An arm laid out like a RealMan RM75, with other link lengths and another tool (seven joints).
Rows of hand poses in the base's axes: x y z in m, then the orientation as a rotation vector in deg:
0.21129, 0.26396, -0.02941, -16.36, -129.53, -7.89
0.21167, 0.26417, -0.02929, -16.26, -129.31, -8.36
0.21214, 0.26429, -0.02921, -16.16, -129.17, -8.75
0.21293, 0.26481, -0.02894, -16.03, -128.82, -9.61
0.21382, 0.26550, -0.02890, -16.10, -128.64, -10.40
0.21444, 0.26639, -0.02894, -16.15, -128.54, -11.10
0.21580, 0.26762, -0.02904, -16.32, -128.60, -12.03
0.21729, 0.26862, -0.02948, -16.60, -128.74, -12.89
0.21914, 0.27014, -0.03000, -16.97, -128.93, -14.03
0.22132, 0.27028, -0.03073, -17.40, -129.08, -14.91
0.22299, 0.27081, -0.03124, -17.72, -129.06, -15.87
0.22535, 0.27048, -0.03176, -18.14, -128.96, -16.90
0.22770, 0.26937, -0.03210, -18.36, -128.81, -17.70
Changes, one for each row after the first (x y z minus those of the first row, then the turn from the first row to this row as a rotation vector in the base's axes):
0.00038, 0.00021, 0.00012, 0.40, 0.16, -0.10
0.00085, 0.00033, 0.00020, 0.73, 0.25, -0.16
0.00164, 0.00085, 0.00047, 1.43, 0.48, -0.37
0.00253, 0.00154, 0.00051, 1.99, 0.54, -0.70
0.00315, 0.00243, 0.00047, 2.49, 0.54, -0.98
0.00451, 0.00366, 0.00037, 3.08, 0.33, -1.41
0.00600, 0.00466, -0.00007, 3.58, 0.05, -1.89
0.00785, 0.00618, -0.00059, 4.23, -0.33, -2.53
0.01003, 0.00632, -0.00132, 4.68, -0.64, -3.12
0.01170, 0.00685, -0.00183, 5.25, -0.80, -3.68
0.01406, 0.00652, -0.00235, 5.85, -0.90, -4.33
0.01641, 0.00541, -0.00269, 6.35, -0.90, -4.77

